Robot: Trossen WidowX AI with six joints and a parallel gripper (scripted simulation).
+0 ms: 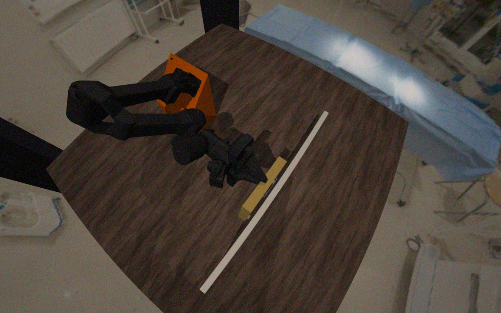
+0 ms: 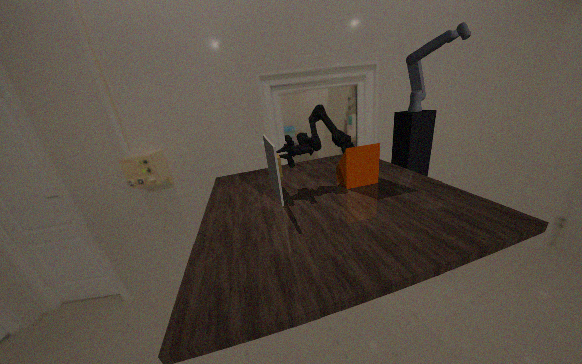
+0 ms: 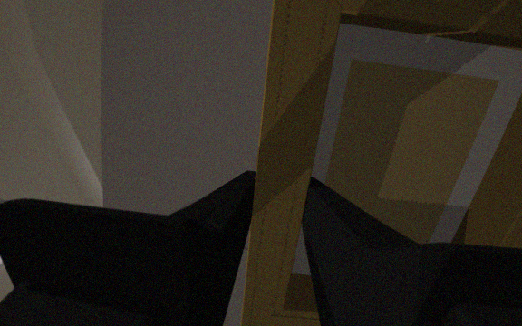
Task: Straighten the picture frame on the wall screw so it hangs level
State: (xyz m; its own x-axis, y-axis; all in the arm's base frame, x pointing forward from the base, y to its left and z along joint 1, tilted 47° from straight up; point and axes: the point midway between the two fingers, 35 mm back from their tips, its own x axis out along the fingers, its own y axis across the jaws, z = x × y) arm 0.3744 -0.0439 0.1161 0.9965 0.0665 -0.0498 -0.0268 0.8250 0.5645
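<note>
Now: the yellow picture frame 5 cm below my gripper tip, 1 cm to the right of it and 1 cm ahead of it. The rest, counted from my gripper tip: white wall panel: 7 cm below, 2 cm to the right, 2 cm ahead.
</note>
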